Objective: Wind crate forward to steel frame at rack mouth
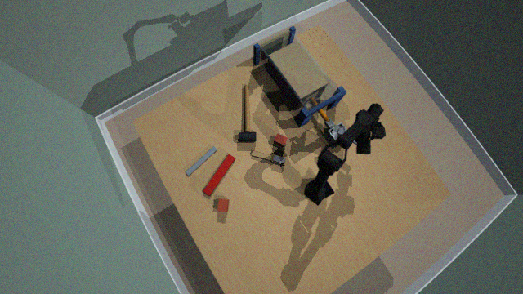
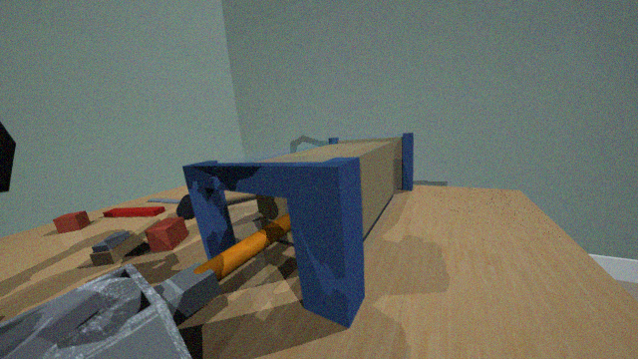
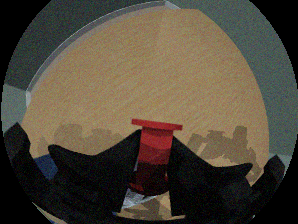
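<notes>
The blue frame lies 250 mm ahead of my gripper tip, 80 mm to the left of it and 30 mm below it. Round my gripper tip: red grip 10 mm ahead, 10 mm to the left; then brush-like tool 160 mm ahead, 430 mm to the left, 110 mm below; then grey winch 80 mm ahead, 60 mm to the left, 100 mm below.
</notes>
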